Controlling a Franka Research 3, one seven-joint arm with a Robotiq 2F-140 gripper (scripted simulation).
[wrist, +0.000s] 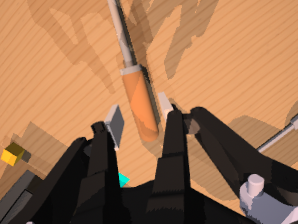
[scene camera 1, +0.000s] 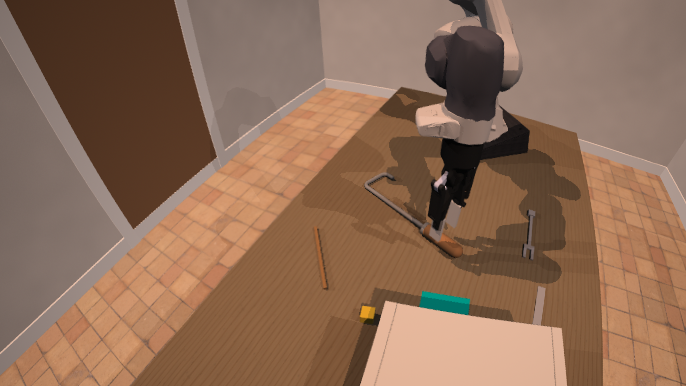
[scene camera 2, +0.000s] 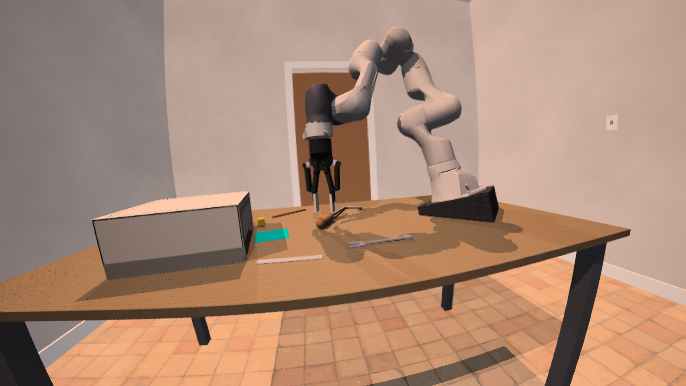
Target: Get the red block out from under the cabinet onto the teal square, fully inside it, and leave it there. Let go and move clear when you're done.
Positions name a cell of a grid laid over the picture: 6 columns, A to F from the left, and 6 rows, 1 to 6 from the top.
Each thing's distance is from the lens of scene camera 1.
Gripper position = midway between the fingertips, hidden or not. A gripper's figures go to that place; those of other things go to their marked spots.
my gripper (scene camera 1: D4): 72 cm
teal square (scene camera 1: D5): 66 cm
